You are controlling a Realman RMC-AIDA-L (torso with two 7-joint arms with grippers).
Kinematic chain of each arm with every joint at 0, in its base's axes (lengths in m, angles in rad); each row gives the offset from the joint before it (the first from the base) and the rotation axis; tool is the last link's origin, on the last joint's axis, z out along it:
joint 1: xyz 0 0 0.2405 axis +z
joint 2: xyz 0 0 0 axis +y
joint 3: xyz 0 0 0.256 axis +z
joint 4: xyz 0 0 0 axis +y
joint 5: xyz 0 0 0.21 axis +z
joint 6: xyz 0 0 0 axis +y
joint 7: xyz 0 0 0.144 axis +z
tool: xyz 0 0 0
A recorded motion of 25 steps. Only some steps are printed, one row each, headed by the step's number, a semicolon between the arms.
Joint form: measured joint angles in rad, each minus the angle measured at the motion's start. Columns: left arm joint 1, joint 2, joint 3, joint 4, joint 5, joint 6, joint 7; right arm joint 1, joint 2, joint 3, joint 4, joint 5, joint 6, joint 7.
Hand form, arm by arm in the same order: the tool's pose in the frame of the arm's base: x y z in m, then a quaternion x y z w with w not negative. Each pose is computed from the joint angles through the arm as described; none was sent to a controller.
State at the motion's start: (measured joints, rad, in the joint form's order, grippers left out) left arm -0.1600 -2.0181 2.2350 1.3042 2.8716 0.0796 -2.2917; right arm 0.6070 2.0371 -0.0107 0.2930 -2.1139 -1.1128 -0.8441
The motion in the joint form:
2: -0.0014 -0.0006 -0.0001 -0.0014 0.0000 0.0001 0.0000; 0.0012 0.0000 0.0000 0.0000 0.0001 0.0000 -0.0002
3: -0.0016 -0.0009 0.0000 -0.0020 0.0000 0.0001 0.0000; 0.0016 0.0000 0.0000 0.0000 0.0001 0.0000 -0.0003
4: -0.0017 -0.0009 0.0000 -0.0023 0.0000 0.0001 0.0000; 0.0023 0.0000 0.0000 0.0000 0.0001 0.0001 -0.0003
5: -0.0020 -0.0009 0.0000 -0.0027 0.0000 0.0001 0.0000; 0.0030 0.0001 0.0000 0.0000 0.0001 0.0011 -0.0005
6: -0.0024 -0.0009 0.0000 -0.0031 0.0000 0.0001 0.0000; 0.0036 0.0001 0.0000 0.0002 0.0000 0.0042 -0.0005
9: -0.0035 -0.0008 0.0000 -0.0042 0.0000 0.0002 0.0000; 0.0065 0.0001 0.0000 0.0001 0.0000 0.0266 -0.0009
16: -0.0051 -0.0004 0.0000 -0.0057 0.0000 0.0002 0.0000; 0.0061 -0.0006 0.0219 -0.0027 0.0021 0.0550 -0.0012
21: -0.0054 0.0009 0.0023 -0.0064 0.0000 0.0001 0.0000; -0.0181 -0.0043 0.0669 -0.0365 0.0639 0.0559 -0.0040
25: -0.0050 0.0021 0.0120 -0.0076 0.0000 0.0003 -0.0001; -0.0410 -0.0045 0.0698 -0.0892 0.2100 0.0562 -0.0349
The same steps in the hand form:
2: -0.1880 0.2984 -0.1055 -0.90177 0.16997 0.03504 0.39584; 0.2501 0.3070 -0.1124 -0.83134 -0.36441 0.08244 0.41144
3: -0.1880 0.2983 -0.1056 -0.90184 0.16991 0.03511 0.39570; 0.2500 0.3071 -0.1124 -0.83125 -0.36462 0.08250 0.41142
4: -0.1881 0.2984 -0.1056 -0.90186 0.16990 0.03521 0.39565; 0.2498 0.3073 -0.1125 -0.83114 -0.36490 0.08260 0.41138
5: -0.1881 0.2984 -0.1057 -0.90187 0.16996 0.03532 0.39558; 0.2497 0.3075 -0.1126 -0.83117 -0.36515 0.08234 0.41116
6: -0.1881 0.2985 -0.1057 -0.90188 0.17007 0.03541 0.39552; 0.2498 0.3077 -0.1128 -0.83164 -0.36506 0.08128 0.41049
9: -0.1882 0.2986 -0.1058 -0.90190 0.17037 0.03574 0.39532; 0.2518 0.3089 -0.1142 -0.83502 -0.36407 0.07250 0.40614
16: -0.1884 0.2989 -0.1058 -0.90189 0.17089 0.03623 0.39508; 0.2555 0.3132 -0.1129 -0.83778 -0.35489 0.05877 0.41075
21: -0.1888 0.2985 -0.1061 -0.90216 0.17171 0.03681 0.39404; 0.2714 0.3235 -0.0962 -0.83193 -0.31785 0.03111 0.45376
25: -0.1890 0.2963 -0.1083 -0.90359 0.17379 0.03708 0.38981; 0.2947 0.3342 -0.0728 -0.81555 -0.27685 -0.01559 0.50792

